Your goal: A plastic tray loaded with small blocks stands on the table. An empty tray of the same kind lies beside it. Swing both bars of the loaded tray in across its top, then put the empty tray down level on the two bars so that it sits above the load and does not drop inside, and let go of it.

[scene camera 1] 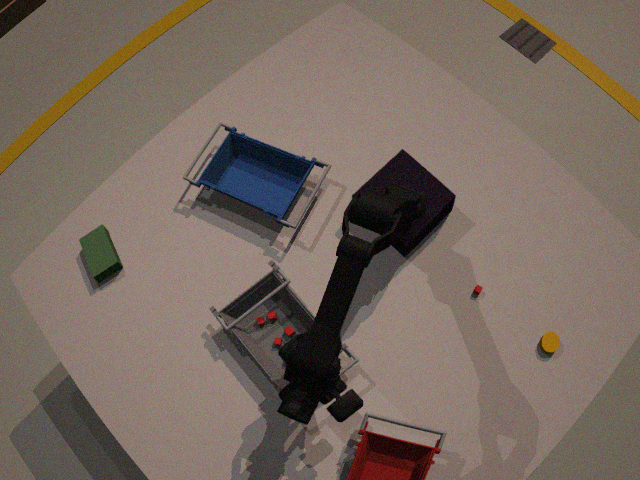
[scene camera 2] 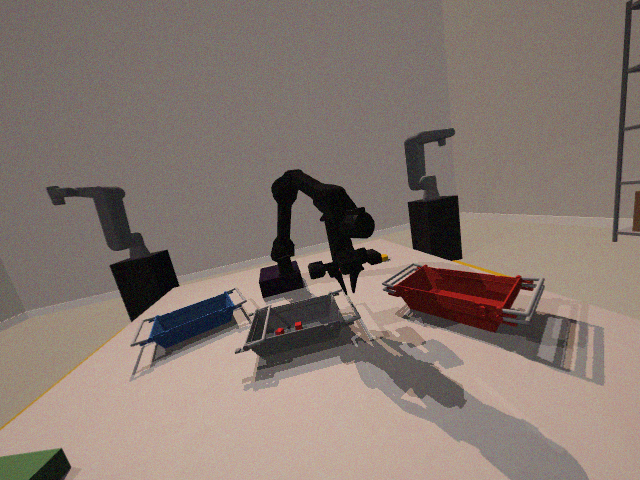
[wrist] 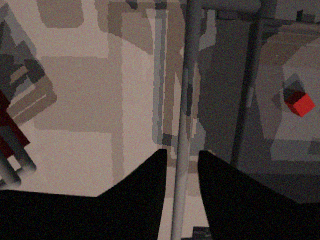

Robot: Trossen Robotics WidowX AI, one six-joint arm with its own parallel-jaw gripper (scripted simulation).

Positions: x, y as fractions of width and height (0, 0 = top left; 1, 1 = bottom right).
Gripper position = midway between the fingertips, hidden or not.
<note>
I see my gripper (scene camera 2: 0.55, 0.61), a blue tray (scene camera 1: 0.42, 0.37) and a green box (scene camera 1: 0.16, 0.53).
The blue tray is seen too in scene camera 2 (scene camera 2: 0.26, 0.69). My gripper is seen too in scene camera 1 (scene camera 1: 0.51, 0.80) and in the wrist view (wrist: 0.57, 0.66). The wrist view misses the blue tray: it is out of frame. The wrist view misses the green box: it is out of frame.
</note>
